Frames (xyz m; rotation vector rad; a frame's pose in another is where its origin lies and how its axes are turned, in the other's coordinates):
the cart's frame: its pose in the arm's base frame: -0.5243 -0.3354 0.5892 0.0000 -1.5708 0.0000
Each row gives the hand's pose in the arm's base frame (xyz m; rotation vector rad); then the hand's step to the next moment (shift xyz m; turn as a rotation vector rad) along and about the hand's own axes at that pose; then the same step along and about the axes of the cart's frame.
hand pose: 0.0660 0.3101 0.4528 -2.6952 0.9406 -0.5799
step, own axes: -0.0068 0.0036 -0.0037 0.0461 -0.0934 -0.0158
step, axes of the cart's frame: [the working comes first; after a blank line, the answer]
step, axes of the arm's base frame: -0.0084 0.0012 0.0001 0.0770 0.0412 0.0590

0.0001 0.0012 0.0084 0.0590 0.0412 -0.0770
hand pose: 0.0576 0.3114 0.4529 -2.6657 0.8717 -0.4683
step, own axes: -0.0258 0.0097 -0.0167 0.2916 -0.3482 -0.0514
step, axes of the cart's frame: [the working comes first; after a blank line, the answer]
step, axes of the arm's base frame: -0.0312 0.0053 0.0060 0.3813 0.0817 0.2385

0.0060 0.0053 0.0312 0.2385 0.0817 -0.3813
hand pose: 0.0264 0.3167 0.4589 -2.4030 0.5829 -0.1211
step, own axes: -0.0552 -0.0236 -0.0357 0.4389 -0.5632 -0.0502
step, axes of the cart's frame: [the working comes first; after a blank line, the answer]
step, axes of the arm's base frame: -0.0488 0.0198 0.0459 0.5949 0.1656 0.3620

0.0459 0.0198 0.0488 0.3620 0.1656 -0.5949
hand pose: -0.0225 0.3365 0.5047 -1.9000 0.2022 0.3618
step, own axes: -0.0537 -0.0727 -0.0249 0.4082 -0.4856 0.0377
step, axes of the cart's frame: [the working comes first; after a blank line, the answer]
step, axes of the arm's base frame: -0.0239 0.0003 0.0906 0.5286 0.2196 0.2760

0.0906 0.0003 0.0239 0.2760 0.2196 -0.5286
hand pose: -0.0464 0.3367 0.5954 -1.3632 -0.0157 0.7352
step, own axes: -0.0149 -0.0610 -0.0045 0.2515 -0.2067 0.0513
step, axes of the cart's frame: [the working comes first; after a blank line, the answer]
step, axes of the arm's base frame: 0.0187 -0.0125 0.0588 0.2709 0.1619 0.0951

0.0588 -0.0125 -0.0187 0.0951 0.1619 -0.2709
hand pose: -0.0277 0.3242 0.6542 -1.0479 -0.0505 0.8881
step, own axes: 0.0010 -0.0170 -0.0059 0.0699 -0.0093 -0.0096
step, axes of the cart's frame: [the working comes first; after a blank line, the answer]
step, axes of the arm's base frame: 0.0136 -0.0070 0.0095 0.0562 0.0371 -0.0232

0.0095 -0.0070 -0.0136 -0.0232 0.0371 -0.0562
